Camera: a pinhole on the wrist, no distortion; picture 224 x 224 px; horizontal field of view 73.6 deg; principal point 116.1 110.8 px. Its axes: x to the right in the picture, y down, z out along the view. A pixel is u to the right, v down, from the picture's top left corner.
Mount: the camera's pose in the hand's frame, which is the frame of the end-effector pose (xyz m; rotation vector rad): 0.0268 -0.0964 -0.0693 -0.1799 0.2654 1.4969
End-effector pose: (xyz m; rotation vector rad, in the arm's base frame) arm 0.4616 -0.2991 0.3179 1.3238 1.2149 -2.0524
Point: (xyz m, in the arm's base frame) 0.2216 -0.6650 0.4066
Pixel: 95.5 129.1
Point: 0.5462 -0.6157 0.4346
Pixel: 184.1 208.7
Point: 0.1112 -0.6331 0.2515
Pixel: 91.1 73.8
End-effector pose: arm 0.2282 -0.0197 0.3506 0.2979 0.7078 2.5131
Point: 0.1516 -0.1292 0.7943
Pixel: 217.1 122.0
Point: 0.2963 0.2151 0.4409
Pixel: 38.2 88.0
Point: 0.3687 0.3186 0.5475
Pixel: 30.5 97.4
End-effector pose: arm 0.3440 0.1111 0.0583 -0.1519 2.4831 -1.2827
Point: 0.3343 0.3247 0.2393
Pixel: behind the camera
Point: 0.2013 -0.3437 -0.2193
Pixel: 91.0 36.8
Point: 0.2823 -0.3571 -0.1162
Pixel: 62.8 58.0
